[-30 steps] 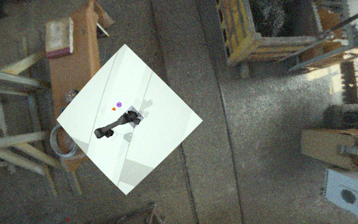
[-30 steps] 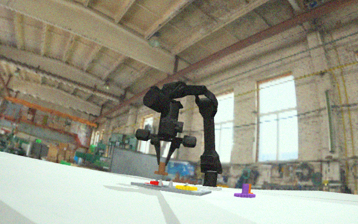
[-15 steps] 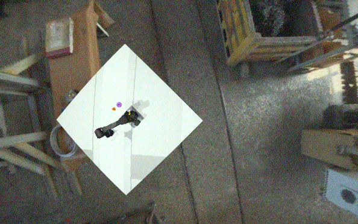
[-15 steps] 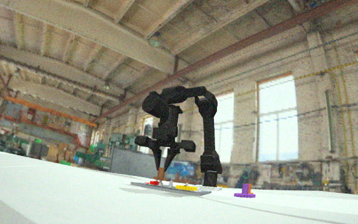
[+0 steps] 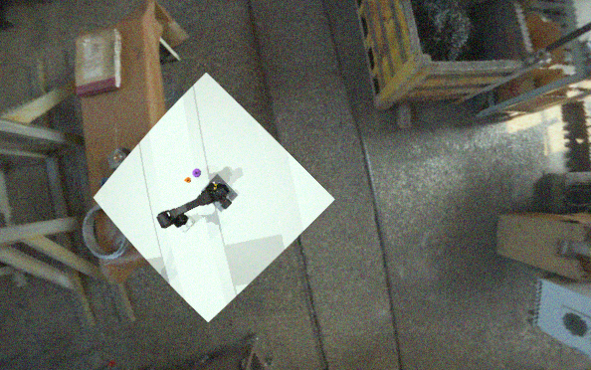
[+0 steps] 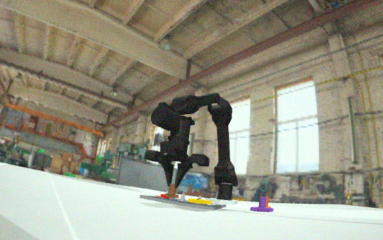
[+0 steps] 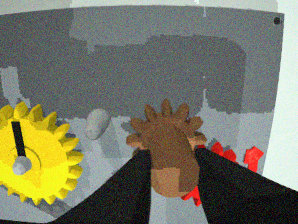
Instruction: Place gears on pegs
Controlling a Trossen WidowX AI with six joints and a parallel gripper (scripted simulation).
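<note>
Now: the brown gear 10 mm below my gripper tip. The rest, counted from my gripper tip: red gear (30 mm behind, 20 mm to the right, 30 mm below); then board (10 mm behind, 40 mm to the left, 40 mm below); then yellow gear (80 mm to the left, 30 mm below).
</note>
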